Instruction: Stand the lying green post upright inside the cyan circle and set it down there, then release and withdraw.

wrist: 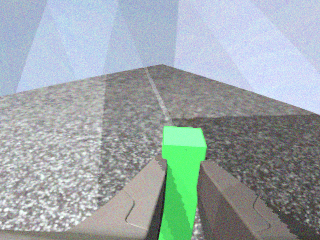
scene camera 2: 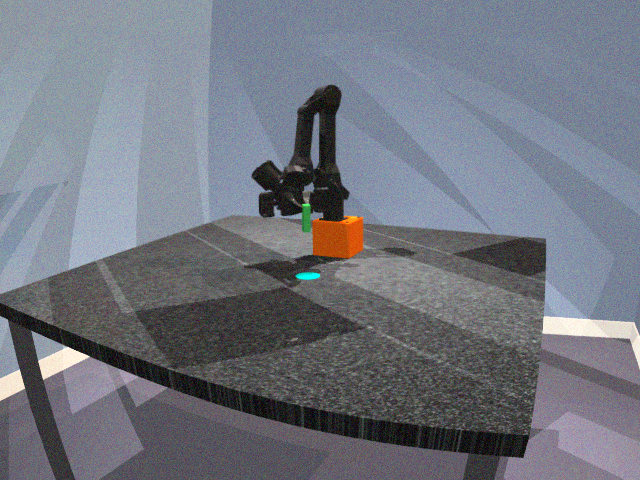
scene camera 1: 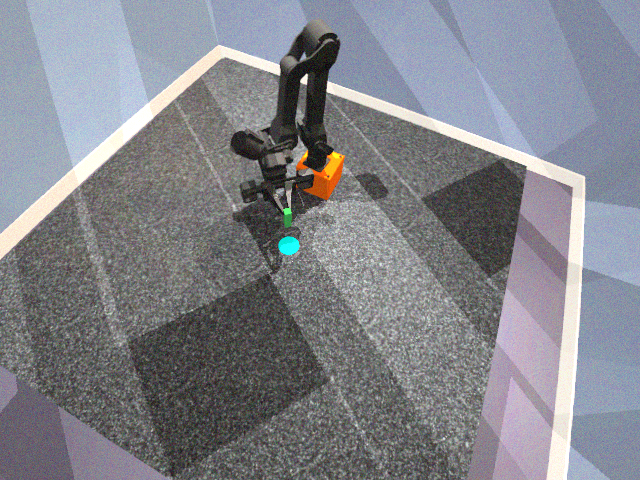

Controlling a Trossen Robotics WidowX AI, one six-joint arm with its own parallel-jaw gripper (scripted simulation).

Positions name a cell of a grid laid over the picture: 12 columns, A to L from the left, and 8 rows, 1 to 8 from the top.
Observation:
My gripper (scene camera 1: F4) carries a green post.
My gripper is seen too in the wrist view (wrist: G6) and in scene camera 2 (scene camera 2: F4).

